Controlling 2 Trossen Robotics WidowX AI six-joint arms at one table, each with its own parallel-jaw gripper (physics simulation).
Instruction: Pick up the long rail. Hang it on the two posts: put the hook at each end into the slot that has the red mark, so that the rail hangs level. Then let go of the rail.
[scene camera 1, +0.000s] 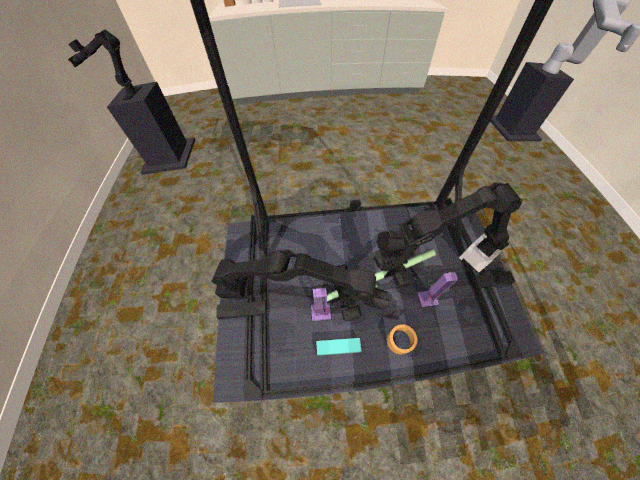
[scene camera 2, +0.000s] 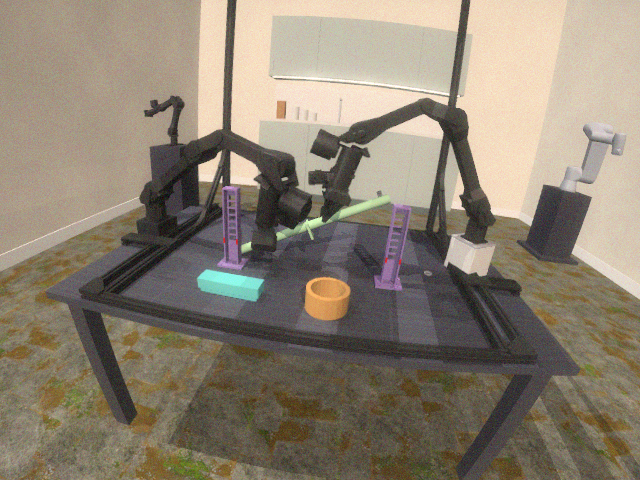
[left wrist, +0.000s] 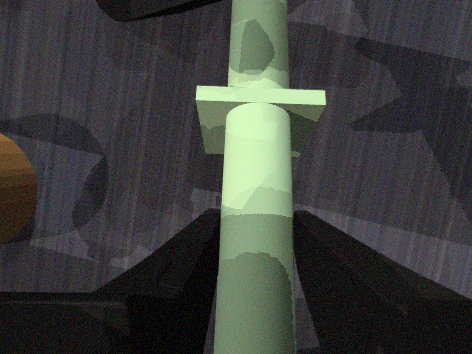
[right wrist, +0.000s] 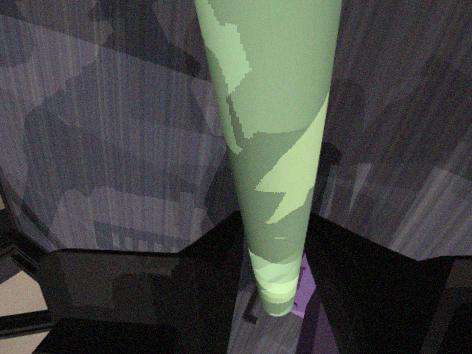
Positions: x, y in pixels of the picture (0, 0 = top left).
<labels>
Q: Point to the left gripper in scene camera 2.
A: At 323, 220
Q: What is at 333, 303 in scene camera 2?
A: An orange ring.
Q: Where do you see the right gripper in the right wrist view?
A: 272, 220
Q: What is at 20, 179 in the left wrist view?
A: An orange ring.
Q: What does the left gripper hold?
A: A pale green rail.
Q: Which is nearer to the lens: the teal block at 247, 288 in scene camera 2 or the pale green rail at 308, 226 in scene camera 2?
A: The teal block.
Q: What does the teal block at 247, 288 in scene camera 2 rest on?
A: The table.
</labels>
